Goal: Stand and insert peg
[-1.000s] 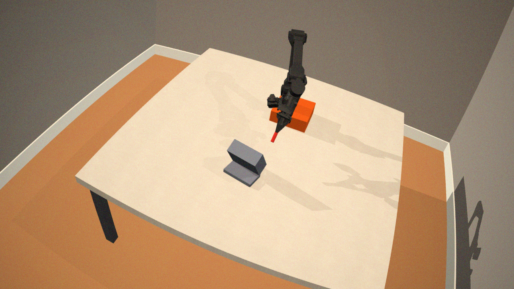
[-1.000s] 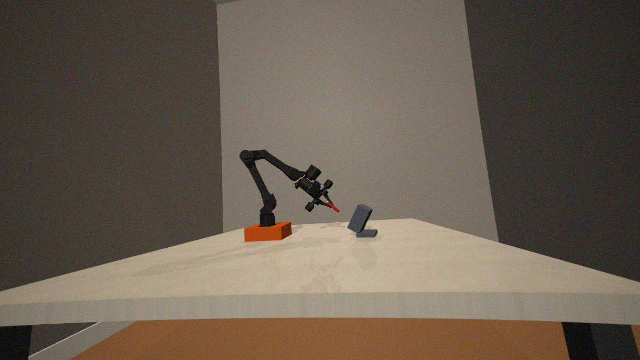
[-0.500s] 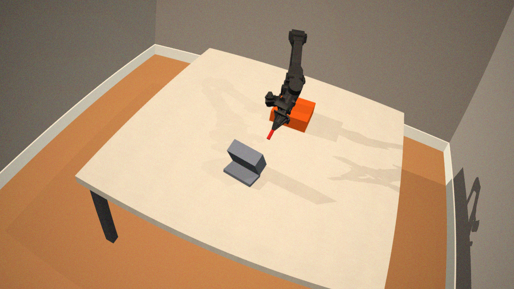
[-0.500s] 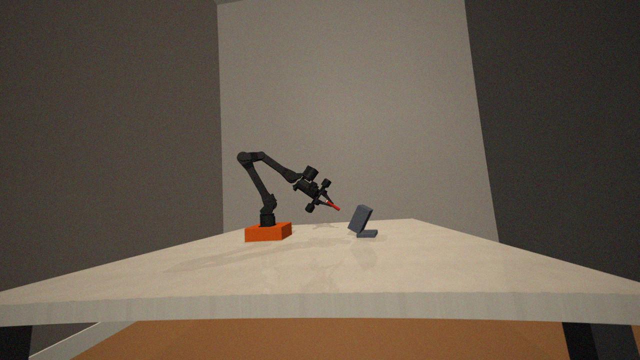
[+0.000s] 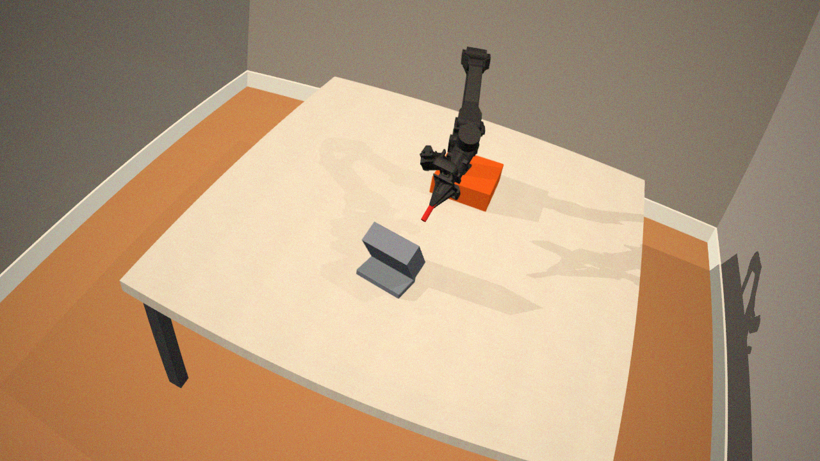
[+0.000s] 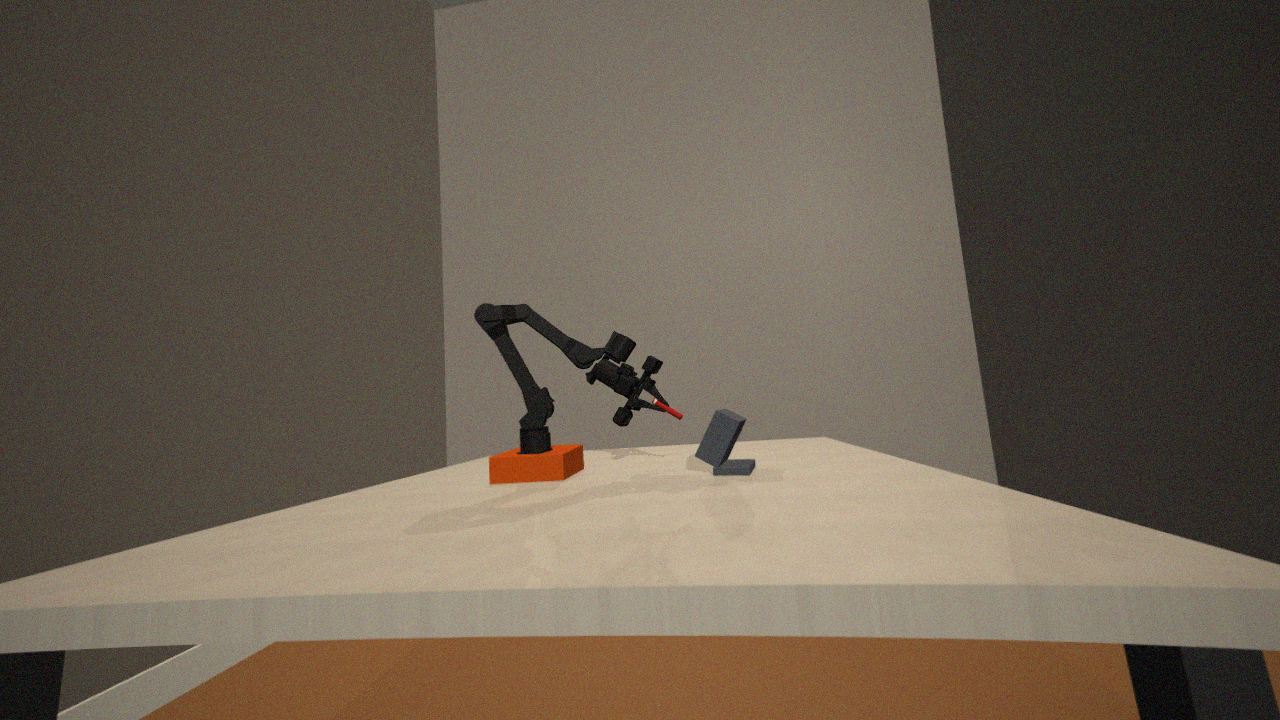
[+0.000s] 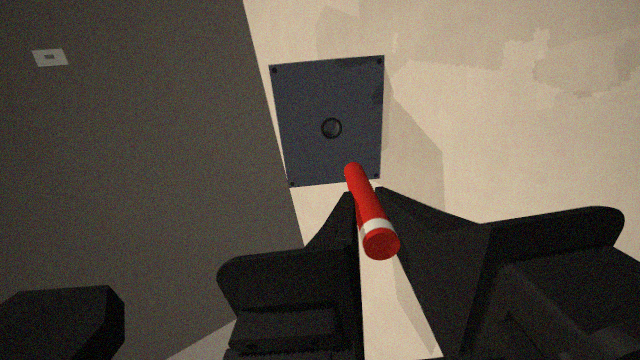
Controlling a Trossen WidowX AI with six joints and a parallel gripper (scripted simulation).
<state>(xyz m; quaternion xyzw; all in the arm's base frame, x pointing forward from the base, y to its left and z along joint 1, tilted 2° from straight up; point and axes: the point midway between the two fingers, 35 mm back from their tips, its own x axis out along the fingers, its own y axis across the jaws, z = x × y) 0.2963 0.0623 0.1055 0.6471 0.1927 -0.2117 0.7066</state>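
Now: gripper tip 130 mm short of the grey sloped panel, 20 mm to the left of it and 70 mm above it. Also, from my gripper tip: red peg 10 mm behind, 10 mm above; then flat foot 150 mm ahead, 30 mm to the right, 140 mm below.
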